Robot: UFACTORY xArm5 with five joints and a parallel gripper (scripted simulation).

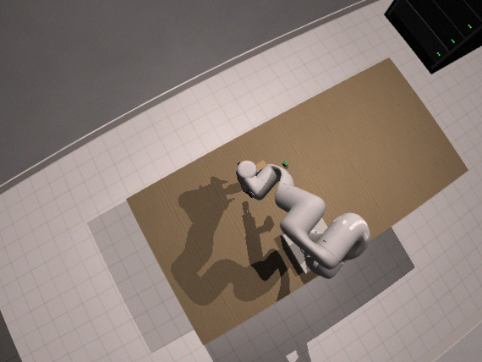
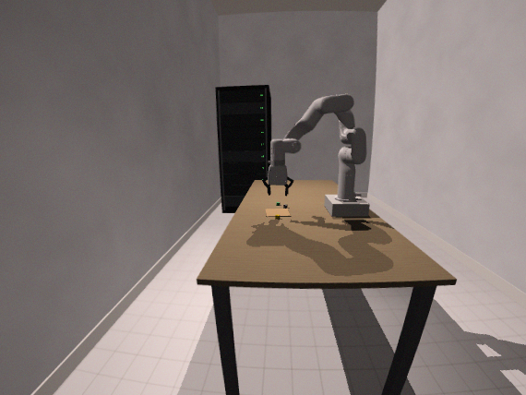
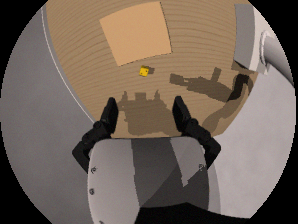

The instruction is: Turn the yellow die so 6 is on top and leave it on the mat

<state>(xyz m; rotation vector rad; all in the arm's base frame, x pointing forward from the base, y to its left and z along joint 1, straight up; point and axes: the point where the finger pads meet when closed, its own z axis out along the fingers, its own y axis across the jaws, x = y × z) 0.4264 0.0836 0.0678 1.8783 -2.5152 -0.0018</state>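
Right now my hand is 13 cm above the yellow die. Round my hand: green die (4 cm behind, 26 cm to the right, 13 cm below); black die (8 cm behind, 20 cm to the right, 13 cm below); tan mat (1 cm behind, 10 cm to the right, 14 cm below).
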